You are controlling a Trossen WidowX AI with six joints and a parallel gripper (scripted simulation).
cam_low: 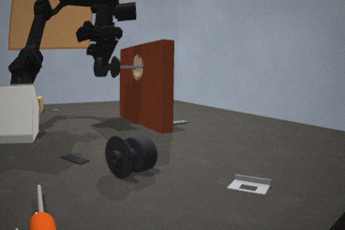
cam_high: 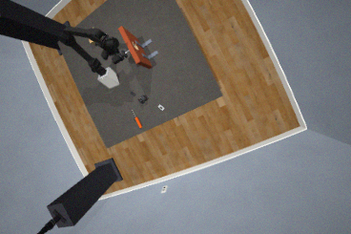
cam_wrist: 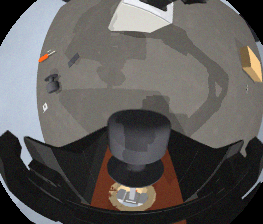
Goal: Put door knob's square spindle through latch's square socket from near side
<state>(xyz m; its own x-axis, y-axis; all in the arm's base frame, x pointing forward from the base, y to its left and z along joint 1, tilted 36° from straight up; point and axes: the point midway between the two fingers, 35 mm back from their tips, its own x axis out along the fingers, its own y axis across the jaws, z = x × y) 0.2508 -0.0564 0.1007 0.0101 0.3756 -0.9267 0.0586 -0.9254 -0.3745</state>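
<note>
Right now my hand is 130 mm short of the red-brown wooden door panel and 50 mm above it. The rest, counted from my hand: dark spool-shaped knob (380 mm to the right, 170 mm below, 40 mm behind); flat dark plate (280 mm to the right, 200 mm below, 120 mm behind); tan block (390 mm to the left, 250 mm behind, 170 mm below).
</note>
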